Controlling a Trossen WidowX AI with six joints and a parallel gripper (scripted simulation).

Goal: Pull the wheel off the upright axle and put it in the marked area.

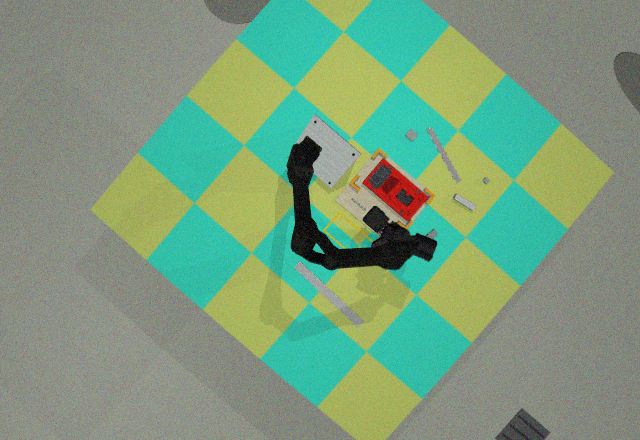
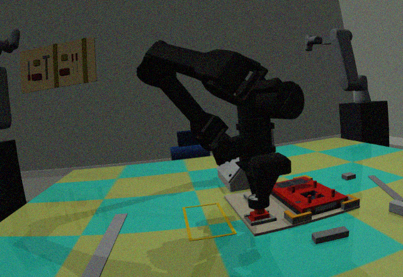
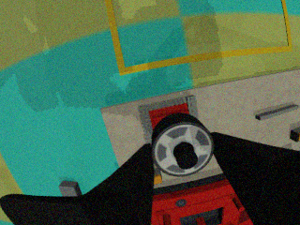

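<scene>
Right now my gripper tip is 10 mm above the upright axle. From my gripper tip the other things lie so: wheel (right at my gripper tip); then long grey strip (290 mm to the right, 40 mm below).
</scene>
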